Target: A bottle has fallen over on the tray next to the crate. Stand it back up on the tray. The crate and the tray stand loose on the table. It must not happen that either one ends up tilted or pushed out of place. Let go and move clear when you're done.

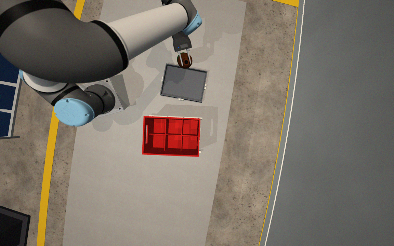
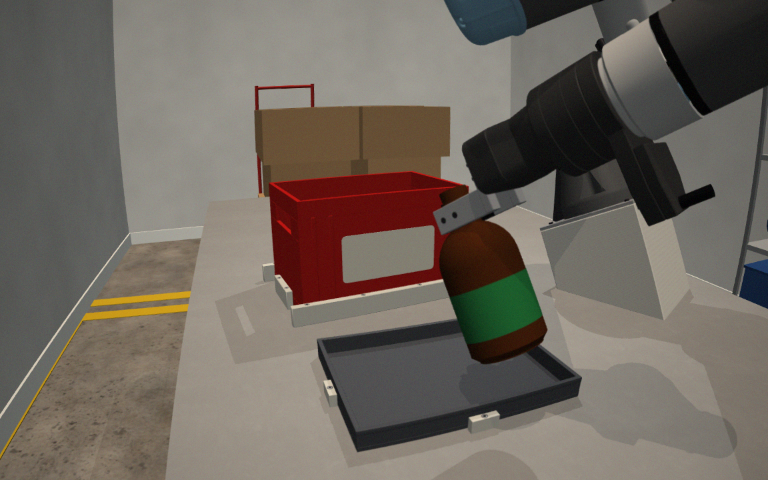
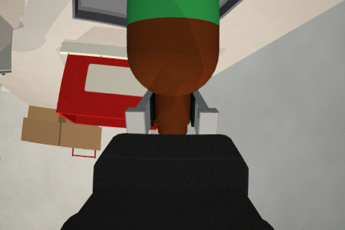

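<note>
Now: the bottle 1 cm behind my hand, 2 cm to the left of it and 5 cm below it. Also, from my hand: red crate 2 cm ahead, 36 cm to the right, 12 cm below; dark grey tray 5 cm to the right, 19 cm below.
</note>
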